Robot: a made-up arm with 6 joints. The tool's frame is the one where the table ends. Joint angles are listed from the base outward.
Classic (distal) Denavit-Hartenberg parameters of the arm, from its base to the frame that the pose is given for. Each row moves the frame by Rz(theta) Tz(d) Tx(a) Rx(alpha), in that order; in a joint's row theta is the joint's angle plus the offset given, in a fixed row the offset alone. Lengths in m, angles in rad.
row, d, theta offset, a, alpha
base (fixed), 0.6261, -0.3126, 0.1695, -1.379
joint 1, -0.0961, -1.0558, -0.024, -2.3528
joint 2, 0.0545, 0.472, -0.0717, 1.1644
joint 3, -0.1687, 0.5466, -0.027, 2.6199
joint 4, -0.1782, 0, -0.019, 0.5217
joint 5, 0.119, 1.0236, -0.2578, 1.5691
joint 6, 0.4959, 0.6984, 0.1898, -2.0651
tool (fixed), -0.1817, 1.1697, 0, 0
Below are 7 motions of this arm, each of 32 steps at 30 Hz.
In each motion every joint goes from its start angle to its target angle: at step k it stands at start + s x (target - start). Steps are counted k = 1, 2, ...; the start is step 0. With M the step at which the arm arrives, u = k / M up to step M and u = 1 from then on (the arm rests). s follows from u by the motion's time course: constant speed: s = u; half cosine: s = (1 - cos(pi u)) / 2; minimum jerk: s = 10 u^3 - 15 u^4 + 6 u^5.
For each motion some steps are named. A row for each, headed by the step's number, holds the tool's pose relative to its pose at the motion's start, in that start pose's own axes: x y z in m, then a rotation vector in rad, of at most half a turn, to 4 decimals.
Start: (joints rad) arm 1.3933 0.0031 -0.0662 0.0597 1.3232 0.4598
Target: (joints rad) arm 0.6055 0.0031 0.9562 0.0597 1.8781 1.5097
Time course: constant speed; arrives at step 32
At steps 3, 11, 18, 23, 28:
3: 0.0151 -0.0327 0.0427 -0.1257 -0.0052 0.0049
11: 0.0636 -0.0920 0.1702 -0.4681 -0.0558 0.0303
18: 0.1090 -0.1053 0.2908 -0.7700 -0.1451 0.0649
23: 0.1379 -0.0917 0.3768 -0.9831 -0.2355 0.0952
28: 0.1602 -0.0596 0.4583 -1.1913 -0.3485 0.1291

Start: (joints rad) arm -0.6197 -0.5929 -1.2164 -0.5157 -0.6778 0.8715
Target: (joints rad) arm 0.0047 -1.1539 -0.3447 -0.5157 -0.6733 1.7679
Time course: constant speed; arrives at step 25
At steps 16, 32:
16: 0.0989 -0.1987 0.2003 -0.1430 0.5593 0.0717
32: 0.2744 -0.3168 0.1216 -0.1776 0.7213 0.3095

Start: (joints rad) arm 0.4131 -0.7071 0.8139 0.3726 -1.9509 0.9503
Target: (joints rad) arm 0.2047 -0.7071 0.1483 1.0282 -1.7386 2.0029
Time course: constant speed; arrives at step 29
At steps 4, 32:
4: 0.0554 -0.0021 -0.1034 -0.0178 -0.2395 -0.0674
32: 0.6045 0.1220 -0.4520 0.1569 -1.5179 -0.9819

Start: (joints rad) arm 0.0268 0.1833 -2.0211 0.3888 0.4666 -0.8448
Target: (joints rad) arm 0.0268 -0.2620 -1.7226 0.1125 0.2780 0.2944
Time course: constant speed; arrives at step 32
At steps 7, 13, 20, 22, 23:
7: -0.0229 0.0171 0.0538 -0.2468 -0.0663 -0.2562
13: -0.0452 0.0511 0.0988 -0.4638 -0.1148 -0.4731
20: -0.0676 0.1151 0.1447 -0.7203 -0.1596 -0.7238
22: -0.0723 0.1381 0.1557 -0.7939 -0.1696 -0.7951
23: -0.0742 0.1503 0.1607 -0.8307 -0.1741 -0.8306

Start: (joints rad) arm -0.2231 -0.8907 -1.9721 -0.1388 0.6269 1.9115
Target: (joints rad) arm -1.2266 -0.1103 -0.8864 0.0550 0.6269 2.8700
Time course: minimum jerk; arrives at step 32
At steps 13, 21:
13: 0.2397 0.0397 -0.1029 0.0695 0.0448 0.3392
21: 0.6016 0.3691 -0.1958 0.2857 -0.3479 0.6898

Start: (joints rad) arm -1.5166 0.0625 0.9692 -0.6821 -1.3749 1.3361
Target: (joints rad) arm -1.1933 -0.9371 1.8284 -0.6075 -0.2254 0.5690
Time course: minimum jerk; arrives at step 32
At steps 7, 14, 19, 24, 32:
7: 0.0317 -0.0011 -0.0316 0.0121 -0.0977 0.0084
14: 0.2264 -0.0307 -0.1063 0.0283 -0.5002 0.1390
19: 0.4440 -0.0712 -0.0615 -0.0265 -0.8232 0.3805
24: 0.5981 -0.0885 0.0477 -0.1271 -1.0175 0.6299
32: 0.6574 -0.0878 0.1145 -0.1918 -1.0851 0.7569

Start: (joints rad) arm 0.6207 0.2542 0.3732 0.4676 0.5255 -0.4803
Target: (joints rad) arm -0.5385 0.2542 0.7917 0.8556 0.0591 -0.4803
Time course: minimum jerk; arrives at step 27
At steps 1, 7, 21, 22, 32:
1: 0.0000 0.0000 0.0000 -0.0005 0.0000 -0.0002
7: -0.0059 0.0053 -0.0073 -0.1089 -0.0022 -0.0504
21: 0.0080 -0.0638 -0.1522 -0.8587 -0.2411 -0.3547
22: 0.0105 -0.0716 -0.1580 -0.8842 -0.2566 -0.3621
32: 0.0148 -0.0850 -0.1669 -0.9249 -0.2825 -0.3734

